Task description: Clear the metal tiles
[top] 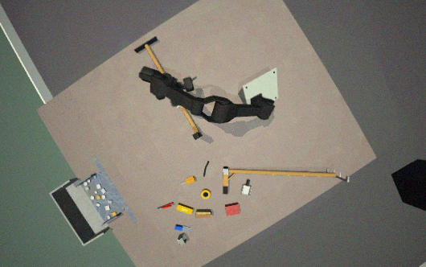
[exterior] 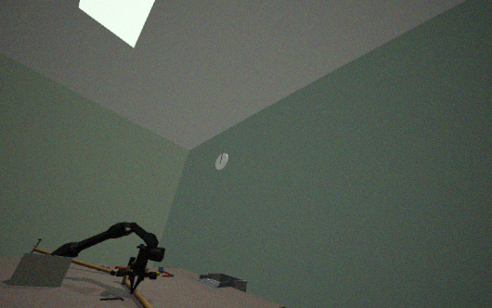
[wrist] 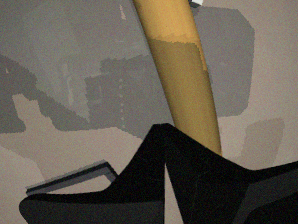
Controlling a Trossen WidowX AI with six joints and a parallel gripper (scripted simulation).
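My gripper tip is 6 cm past the hex key, 4 cm to the left of it and 1 cm above it. Also, from my gripper tip: red block (3 cm ahead, 71 cm to the left); yellow ring (12 cm ahead, 56 cm to the left); yellow block (27 cm ahead, 59 cm to the left).
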